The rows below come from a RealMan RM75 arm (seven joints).
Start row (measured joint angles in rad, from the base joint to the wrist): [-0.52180, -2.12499, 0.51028, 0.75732, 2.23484, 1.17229, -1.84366]
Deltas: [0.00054, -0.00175, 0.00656, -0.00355, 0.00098, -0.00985, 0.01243]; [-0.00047, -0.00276, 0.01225, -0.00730, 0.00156, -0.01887, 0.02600]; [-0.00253, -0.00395, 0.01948, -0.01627, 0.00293, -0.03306, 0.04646]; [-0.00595, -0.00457, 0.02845, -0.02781, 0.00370, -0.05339, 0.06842]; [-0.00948, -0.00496, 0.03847, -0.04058, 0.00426, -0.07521, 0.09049]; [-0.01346, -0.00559, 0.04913, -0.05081, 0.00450, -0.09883, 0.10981]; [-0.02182, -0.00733, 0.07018, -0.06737, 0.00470, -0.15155, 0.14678]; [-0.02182, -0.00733, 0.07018, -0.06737, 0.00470, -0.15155, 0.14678]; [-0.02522, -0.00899, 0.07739, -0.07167, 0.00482, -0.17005, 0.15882]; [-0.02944, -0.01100, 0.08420, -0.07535, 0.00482, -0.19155, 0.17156]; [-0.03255, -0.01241, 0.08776, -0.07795, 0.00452, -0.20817, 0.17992]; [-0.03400, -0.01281, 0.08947, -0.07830, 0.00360, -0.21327, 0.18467]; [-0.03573, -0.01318, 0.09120, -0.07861, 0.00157, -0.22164, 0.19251]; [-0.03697, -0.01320, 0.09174, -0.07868, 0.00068, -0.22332, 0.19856]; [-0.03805, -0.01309, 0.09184, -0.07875, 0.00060, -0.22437, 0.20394]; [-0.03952, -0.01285, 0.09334, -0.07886, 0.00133, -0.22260, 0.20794]
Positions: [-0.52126, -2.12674, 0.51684, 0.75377, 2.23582, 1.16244, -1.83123]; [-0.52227, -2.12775, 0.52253, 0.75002, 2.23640, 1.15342, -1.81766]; [-0.52433, -2.12894, 0.52976, 0.74105, 2.23777, 1.13923, -1.79720]; [-0.52775, -2.12956, 0.53873, 0.72951, 2.23854, 1.11890, -1.77524]; [-0.53128, -2.12995, 0.54875, 0.71674, 2.23910, 1.09708, -1.75317]; [-0.53526, -2.13058, 0.55941, 0.70651, 2.23934, 1.07346, -1.73385]; [-0.54362, -2.13232, 0.58046, 0.68995, 2.23954, 1.02074, -1.69688]; [-0.54362, -2.13232, 0.58046, 0.68995, 2.23954, 1.02074, -1.69688]; [-0.54702, -2.13398, 0.58767, 0.68565, 2.23966, 1.00224, -1.68484]; [-0.55124, -2.13599, 0.59448, 0.68197, 2.23966, 0.98074, -1.67210]; [-0.55435, -2.13740, 0.59804, 0.67937, 2.23936, 0.96412, -1.66374]; [-0.55580, -2.13780, 0.59975, 0.67902, 2.23844, 0.95902, -1.65899]; [-0.55753, -2.13817, 0.60148, 0.67871, 2.23641, 0.95065, -1.65115]; [-0.55877, -2.13819, 0.60202, 0.67864, 2.23552, 0.94897, -1.64510]; [-0.55985, -2.13808, 0.60212, 0.67857, 2.23544, 0.94792, -1.63972]; [-0.56132, -2.13784, 0.60362, 0.67846, 2.23617, 0.94969, -1.63572]
